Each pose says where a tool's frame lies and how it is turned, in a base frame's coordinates. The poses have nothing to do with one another.
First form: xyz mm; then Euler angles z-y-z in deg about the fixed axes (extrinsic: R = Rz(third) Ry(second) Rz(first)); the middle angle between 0 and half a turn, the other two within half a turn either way.
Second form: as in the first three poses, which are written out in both.
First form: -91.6 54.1 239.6 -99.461 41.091 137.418
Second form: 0.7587 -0.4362 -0.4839 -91.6; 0.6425 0.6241 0.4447 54.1; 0.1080 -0.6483 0.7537 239.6; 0 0 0 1
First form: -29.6 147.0 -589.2 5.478 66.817 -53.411
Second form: 0.3102 0.7769 0.5479 -29.6; -0.2577 0.6235 -0.7381 147.0; -0.9151 0.0878 0.3937 -589.2; 0 0 0 1
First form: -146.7 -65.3 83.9 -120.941 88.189 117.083
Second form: 0.7710 0.4454 -0.4551 -146.7; 0.3760 0.2582 0.8899 -65.3; 0.5139 -0.8573 0.0316 83.9; 0 0 0 1
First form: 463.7 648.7 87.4 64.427 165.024 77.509
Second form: -0.9709 -0.2330 0.0559 463.7; -0.2120 0.9441 0.2523 648.7; -0.1115 0.2331 -0.9660 87.4; 0 0 0 1
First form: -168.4 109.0 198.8 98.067 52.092 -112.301
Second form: 0.9488 0.1010 -0.2994 -168.4; -0.2959 0.6161 -0.7300 109.0; 0.1107 0.7812 0.6144 198.8; 0 0 0 1
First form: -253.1 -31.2 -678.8 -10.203 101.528 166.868
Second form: 0.2318 -0.1891 -0.9542 -253.1; 0.1278 -0.9665 0.2226 -31.2; -0.9643 -0.1736 -0.1998 -678.8; 0 0 0 1
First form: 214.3 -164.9 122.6 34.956 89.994 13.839
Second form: -0.1370 -0.1961 0.9710 214.3; 0.5563 0.7958 0.2392 -164.9; -0.8196 0.5729 0.0001 122.6; 0 0 0 1
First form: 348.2 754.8 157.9 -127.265 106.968 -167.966
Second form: -0.3388 0.1009 -0.9354 348.2; 0.7415 0.6406 -0.1994 754.8; 0.5791 -0.7612 -0.2918 157.9; 0 0 0 1
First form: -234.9 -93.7 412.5 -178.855 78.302 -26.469
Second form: -0.1904 -0.4420 0.8766 -234.9; 0.0725 -0.8968 -0.4365 -93.7; 0.9790 -0.0196 0.2028 412.5; 0 0 0 1
